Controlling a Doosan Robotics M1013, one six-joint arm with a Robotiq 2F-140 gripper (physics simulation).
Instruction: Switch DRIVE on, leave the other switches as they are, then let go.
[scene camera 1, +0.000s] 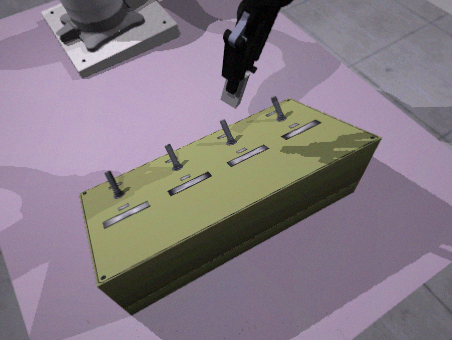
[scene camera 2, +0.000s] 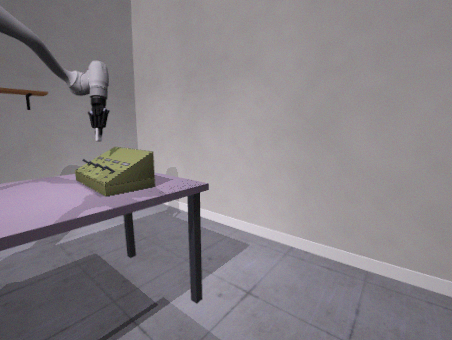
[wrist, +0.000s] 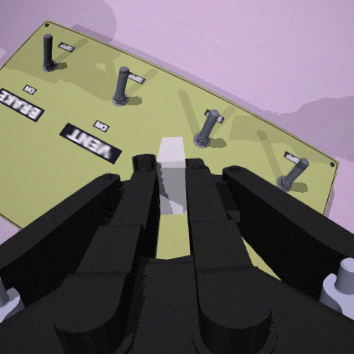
same spot on yellow-green switch box: (wrist: 70, 128) = (scene camera 1: 172, 190)
